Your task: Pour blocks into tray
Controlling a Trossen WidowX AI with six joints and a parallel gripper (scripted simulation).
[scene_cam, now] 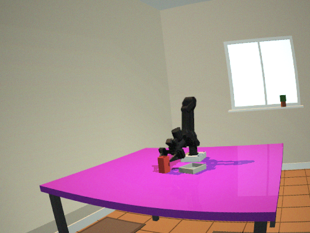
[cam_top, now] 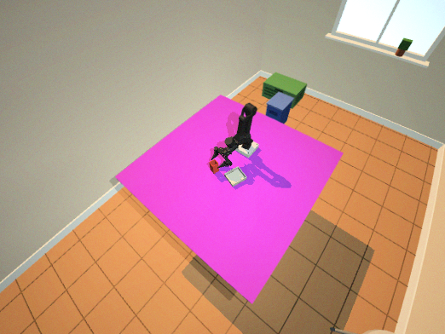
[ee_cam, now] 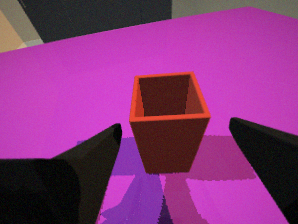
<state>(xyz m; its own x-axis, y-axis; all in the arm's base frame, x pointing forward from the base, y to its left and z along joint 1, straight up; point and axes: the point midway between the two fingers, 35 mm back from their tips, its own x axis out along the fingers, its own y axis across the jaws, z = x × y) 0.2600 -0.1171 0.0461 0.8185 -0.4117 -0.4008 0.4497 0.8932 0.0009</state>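
The red block lies 2 cm ahead of my gripper tip and 2 cm below it. The rest, counted from my gripper tip: blue block (1 cm ahead, 6 cm below); then red square cup (1 cm ahead, 4 cm below).
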